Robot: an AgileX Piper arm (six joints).
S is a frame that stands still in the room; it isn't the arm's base.
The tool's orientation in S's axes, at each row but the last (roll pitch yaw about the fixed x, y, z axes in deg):
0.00, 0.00, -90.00
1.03, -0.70, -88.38
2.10, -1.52, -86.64
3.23, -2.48, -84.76
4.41, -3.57, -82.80
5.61, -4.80, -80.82
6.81, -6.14, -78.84
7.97, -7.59, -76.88
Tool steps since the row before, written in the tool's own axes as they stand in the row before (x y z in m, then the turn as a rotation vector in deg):
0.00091, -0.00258, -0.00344, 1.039, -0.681, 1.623
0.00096, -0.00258, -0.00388, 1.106, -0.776, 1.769
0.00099, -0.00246, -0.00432, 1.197, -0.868, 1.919
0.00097, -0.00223, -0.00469, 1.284, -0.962, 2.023
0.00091, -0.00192, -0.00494, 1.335, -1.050, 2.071
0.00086, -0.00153, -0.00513, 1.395, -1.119, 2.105
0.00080, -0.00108, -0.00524, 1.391, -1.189, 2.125
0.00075, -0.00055, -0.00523, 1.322, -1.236, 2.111
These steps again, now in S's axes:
-0.00258, -0.00091, -0.00344, -0.681, -1.039, 1.623
-0.00248, -0.00108, -0.00391, -0.777, -1.107, 1.768
-0.00223, -0.00124, -0.00438, -0.869, -1.200, 1.917
-0.00185, -0.00135, -0.00476, -0.961, -1.291, 2.019
-0.00137, -0.00141, -0.00501, -1.045, -1.350, 2.063
-0.00080, -0.00144, -0.00516, -1.107, -1.419, 2.095
-0.00018, -0.00143, -0.00521, -1.179, -1.428, 2.107
0.00050, -0.00136, -0.00511, -1.237, -1.374, 2.077

